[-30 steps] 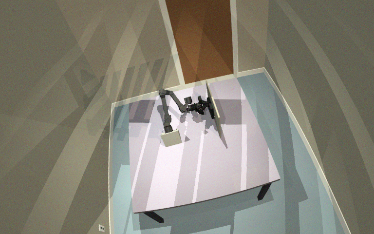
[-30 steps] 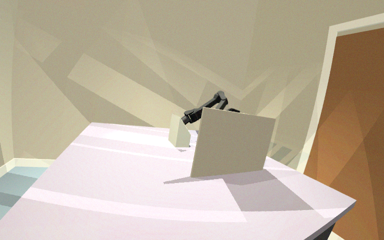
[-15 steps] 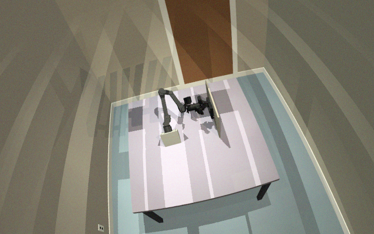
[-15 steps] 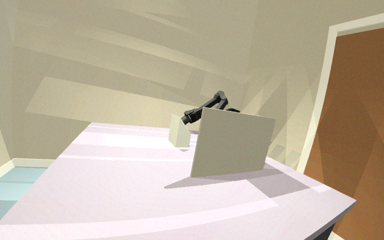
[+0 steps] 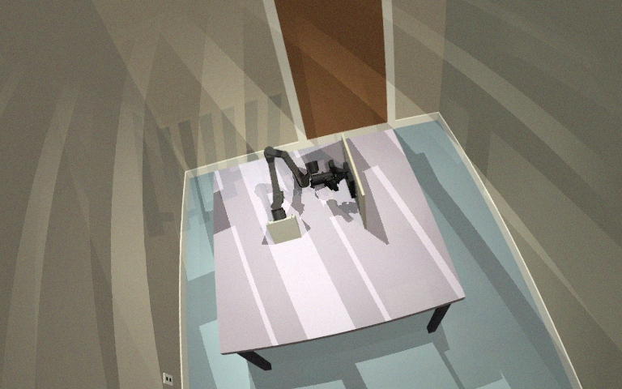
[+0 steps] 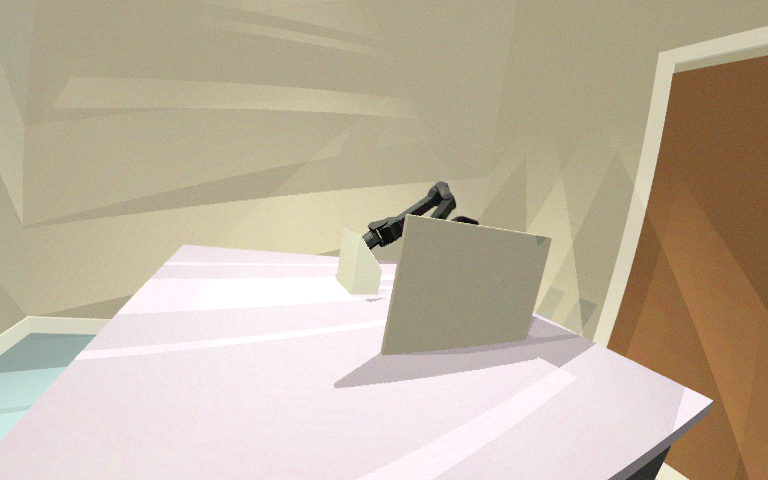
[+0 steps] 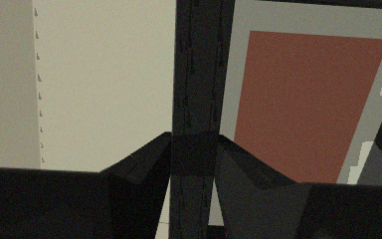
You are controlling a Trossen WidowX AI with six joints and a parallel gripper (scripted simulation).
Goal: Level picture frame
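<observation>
Right now the picture frame is 10 mm ahead of my gripper tip, 10 mm to the right of it and 50 mm below it. The rest, counted from my gripper tip: beige wall panel: 20 mm ahead, 70 mm below.
</observation>
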